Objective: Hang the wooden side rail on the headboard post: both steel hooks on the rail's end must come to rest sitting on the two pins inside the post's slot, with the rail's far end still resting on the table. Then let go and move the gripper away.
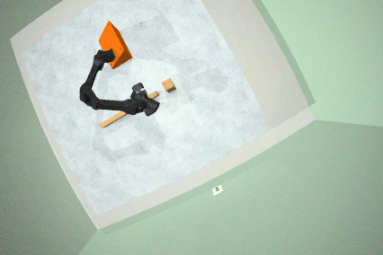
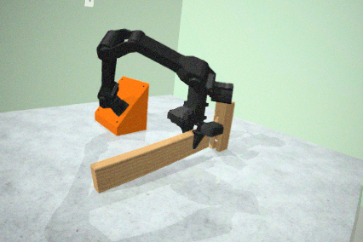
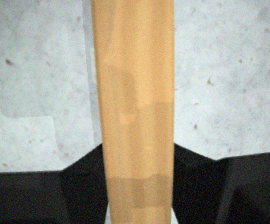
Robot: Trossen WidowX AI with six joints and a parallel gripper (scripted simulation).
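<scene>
My gripper tip is now 1 cm past the headboard post, 15 cm to the right of it and 4 cm below it.
</scene>
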